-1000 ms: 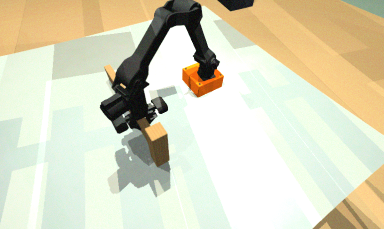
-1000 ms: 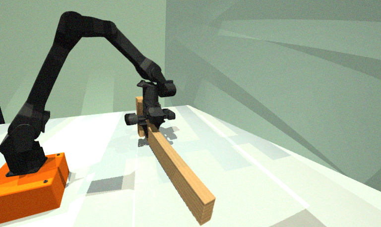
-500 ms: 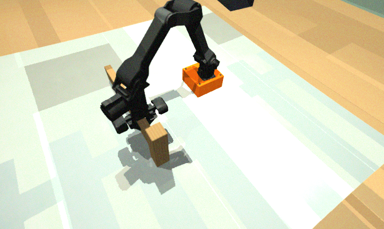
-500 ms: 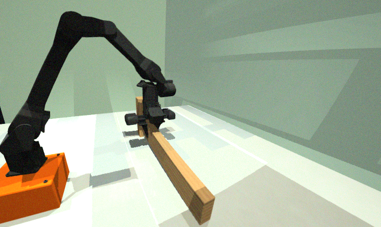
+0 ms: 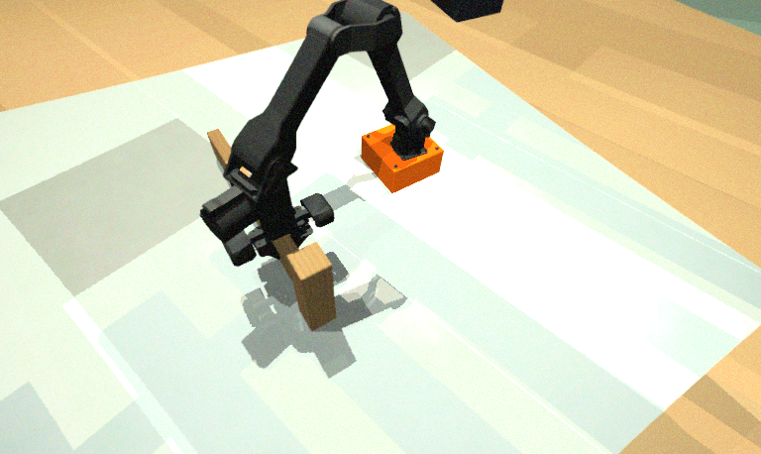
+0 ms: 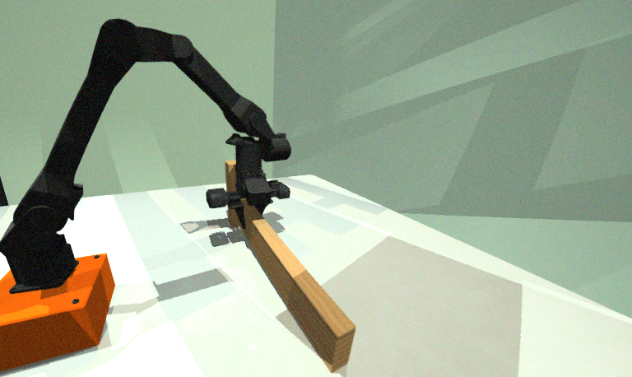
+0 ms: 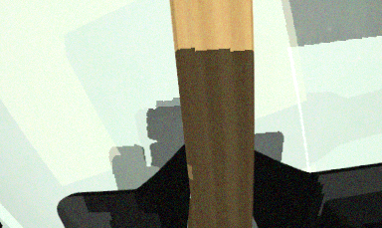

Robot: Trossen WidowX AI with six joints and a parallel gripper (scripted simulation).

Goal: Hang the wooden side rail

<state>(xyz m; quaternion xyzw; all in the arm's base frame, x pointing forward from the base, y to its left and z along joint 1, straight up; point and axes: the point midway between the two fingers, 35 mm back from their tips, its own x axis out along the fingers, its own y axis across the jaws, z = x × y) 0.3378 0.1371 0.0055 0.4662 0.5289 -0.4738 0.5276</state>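
Right now my gripper tip is 10 mm past the headboard post, 120 mm to the right of it and 40 mm below it.
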